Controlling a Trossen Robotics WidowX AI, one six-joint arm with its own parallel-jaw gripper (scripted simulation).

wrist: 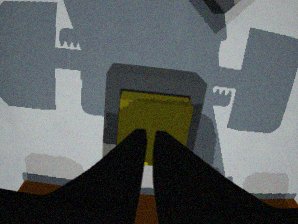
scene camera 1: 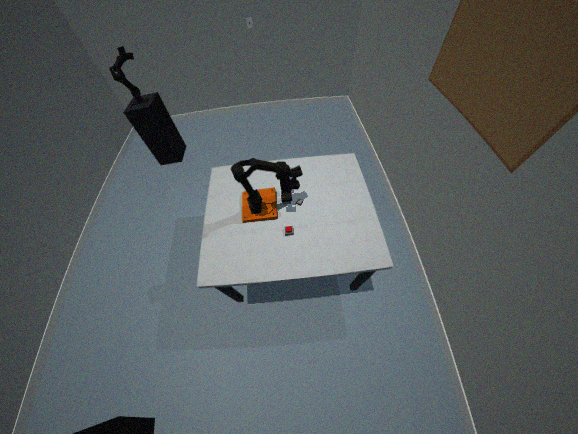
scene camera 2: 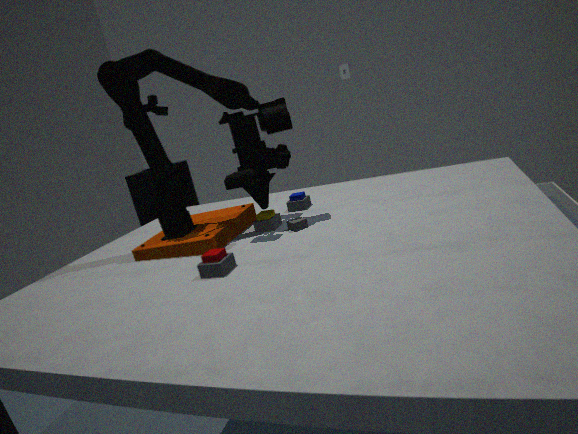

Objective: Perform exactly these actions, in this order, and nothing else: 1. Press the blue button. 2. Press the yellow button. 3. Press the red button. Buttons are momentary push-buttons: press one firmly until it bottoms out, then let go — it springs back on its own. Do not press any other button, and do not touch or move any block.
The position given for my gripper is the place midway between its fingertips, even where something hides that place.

My gripper (scene camera 2: 265, 208) is shut, with nothing in its grasp. Also in view: a yellow button (wrist: 154, 113).
My gripper also shows in the wrist view (wrist: 149, 140).
